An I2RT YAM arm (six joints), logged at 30 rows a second.
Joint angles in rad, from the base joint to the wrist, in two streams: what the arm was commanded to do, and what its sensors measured. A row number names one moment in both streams.
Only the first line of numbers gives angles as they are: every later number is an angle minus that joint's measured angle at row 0.
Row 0, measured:
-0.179 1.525 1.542 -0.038 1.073 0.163
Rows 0 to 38, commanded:
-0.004 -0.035 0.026 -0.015 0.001 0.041
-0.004 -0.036 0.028 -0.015 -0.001 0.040
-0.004 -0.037 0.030 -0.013 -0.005 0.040
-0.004 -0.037 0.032 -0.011 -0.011 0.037
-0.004 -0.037 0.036 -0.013 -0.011 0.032
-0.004 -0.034 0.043 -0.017 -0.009 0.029
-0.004 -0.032 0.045 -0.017 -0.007 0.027
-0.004 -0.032 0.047 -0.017 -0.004 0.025
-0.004 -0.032 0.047 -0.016 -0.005 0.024
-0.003 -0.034 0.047 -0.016 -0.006 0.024
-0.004 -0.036 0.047 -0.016 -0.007 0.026
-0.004 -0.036 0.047 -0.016 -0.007 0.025
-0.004 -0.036 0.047 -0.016 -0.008 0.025
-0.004 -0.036 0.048 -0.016 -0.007 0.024
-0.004 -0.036 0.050 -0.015 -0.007 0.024
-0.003 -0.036 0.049 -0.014 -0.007 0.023
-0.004 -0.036 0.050 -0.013 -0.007 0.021
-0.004 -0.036 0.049 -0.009 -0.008 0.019
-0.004 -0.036 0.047 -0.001 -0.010 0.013
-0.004 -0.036 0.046 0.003 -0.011 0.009
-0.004 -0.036 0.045 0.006 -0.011 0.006
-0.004 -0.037 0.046 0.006 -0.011 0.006
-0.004 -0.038 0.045 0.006 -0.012 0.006
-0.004 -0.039 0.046 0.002 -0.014 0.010
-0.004 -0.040 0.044 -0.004 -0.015 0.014
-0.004 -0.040 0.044 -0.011 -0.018 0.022
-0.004 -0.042 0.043 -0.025 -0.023 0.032
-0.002 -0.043 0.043 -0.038 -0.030 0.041
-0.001 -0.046 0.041 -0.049 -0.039 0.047
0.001 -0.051 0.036 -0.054 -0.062 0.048
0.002 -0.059 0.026 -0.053 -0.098 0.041
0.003 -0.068 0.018 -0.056 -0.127 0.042
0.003 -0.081 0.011 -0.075 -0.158 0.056
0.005 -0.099 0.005 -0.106 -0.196 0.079
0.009 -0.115 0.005 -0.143 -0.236 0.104
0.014 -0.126 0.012 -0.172 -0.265 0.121
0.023 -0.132 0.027 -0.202 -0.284 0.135
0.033 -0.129 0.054 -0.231 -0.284 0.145
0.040 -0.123 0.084 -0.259 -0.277 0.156
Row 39, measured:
0.018 -0.100 0.021 -0.162 -0.211 0.080
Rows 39 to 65, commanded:
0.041 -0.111 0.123 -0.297 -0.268 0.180
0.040 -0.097 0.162 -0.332 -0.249 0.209
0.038 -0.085 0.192 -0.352 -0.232 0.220
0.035 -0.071 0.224 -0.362 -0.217 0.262
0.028 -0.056 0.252 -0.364 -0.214 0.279
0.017 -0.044 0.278 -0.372 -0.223 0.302
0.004 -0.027 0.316 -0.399 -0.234 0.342
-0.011 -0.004 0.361 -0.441 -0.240 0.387
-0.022 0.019 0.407 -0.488 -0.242 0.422
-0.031 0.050 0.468 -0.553 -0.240 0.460
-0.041 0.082 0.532 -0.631 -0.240 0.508
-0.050 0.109 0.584 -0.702 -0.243 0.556
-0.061 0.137 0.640 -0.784 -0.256 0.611
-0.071 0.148 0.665 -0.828 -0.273 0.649
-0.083 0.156 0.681 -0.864 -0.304 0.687
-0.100 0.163 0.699 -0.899 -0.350 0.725
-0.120 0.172 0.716 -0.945 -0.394 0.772
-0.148 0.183 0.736 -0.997 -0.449 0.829
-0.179 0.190 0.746 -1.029 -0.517 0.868
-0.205 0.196 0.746 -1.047 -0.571 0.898
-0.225 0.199 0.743 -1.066 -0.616 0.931
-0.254 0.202 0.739 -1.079 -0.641 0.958
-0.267 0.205 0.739 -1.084 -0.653 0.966
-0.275 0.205 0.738 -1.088 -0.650 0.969
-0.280 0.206 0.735 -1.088 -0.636 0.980
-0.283 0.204 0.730 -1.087 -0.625 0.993
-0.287 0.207 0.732 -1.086 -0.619 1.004
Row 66, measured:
-0.284 0.206 0.717 -1.014 -0.576 0.889
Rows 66 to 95, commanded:
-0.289 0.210 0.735 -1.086 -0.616 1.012
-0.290 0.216 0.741 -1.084 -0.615 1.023
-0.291 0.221 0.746 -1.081 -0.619 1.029
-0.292 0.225 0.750 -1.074 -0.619 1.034
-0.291 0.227 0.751 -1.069 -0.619 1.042
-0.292 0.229 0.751 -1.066 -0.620 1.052
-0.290 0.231 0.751 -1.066 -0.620 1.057
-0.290 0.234 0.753 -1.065 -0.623 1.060
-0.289 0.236 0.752 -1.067 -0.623 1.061
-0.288 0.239 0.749 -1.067 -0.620 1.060
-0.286 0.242 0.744 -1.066 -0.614 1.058
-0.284 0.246 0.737 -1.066 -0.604 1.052
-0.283 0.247 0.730 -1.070 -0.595 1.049
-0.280 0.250 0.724 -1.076 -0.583 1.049
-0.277 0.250 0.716 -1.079 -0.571 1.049
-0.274 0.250 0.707 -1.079 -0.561 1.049
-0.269 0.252 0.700 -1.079 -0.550 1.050
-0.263 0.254 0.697 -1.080 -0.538 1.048
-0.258 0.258 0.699 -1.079 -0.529 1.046
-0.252 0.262 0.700 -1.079 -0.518 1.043
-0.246 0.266 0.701 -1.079 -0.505 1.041
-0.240 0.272 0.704 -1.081 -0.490 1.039
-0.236 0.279 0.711 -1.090 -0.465 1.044
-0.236 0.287 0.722 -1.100 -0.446 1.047
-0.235 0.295 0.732 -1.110 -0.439 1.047
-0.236 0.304 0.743 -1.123 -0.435 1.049
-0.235 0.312 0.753 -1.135 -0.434 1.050
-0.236 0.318 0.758 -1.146 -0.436 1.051
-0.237 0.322 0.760 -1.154 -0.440 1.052
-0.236 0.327 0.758 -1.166 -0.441 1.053
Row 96, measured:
-0.236 0.306 0.734 -1.097 -0.474 1.023
